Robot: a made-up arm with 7 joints.
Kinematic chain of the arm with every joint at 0, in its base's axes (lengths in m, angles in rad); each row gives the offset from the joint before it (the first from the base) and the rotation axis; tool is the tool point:
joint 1: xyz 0 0.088 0 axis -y
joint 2: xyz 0 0.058 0 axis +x
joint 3: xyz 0 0 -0.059 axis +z
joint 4: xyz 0 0 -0.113 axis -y
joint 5: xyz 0 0 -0.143 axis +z
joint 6: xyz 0 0 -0.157 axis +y
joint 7: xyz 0 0 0 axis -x
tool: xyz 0 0 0
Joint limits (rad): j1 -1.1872..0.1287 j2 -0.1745..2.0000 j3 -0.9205..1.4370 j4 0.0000..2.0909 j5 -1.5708..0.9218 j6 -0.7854..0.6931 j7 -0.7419..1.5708
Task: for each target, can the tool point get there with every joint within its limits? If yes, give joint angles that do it. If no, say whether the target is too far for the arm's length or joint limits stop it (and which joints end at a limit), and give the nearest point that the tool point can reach.
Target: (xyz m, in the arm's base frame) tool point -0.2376 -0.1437 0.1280
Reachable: no: joint limits stop it (at a limit: joint 1, joint 2, joint 3, joint 4) | nearest point 0.0031 0.0595 0.2466 | short by 0.337 m
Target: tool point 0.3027 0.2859 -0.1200
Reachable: yes | joints 0.0267 0.8637 -0.0216 1.5124 0.0465 0.2370 -0.3098
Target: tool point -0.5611 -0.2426 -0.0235
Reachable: no: too far | nearest point -0.3919 0.0022 -0.2113 | short by 0.352 m
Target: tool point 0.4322 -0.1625 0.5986
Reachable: no: too far | nearest point 0.1857 0.1312 0.2572 | short by 0.513 m
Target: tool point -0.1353 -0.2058 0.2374
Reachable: no: joint limits stop it (at a limit: joint 1, joint 2, joint 3, joint 4) | nearest point 0.0031 0.0595 0.2466 | short by 0.299 m
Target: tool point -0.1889 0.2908 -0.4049
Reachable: yes | joints -0.4949 0.1942 1.1351 0.2074 0.2649 -0.0276 0.7639
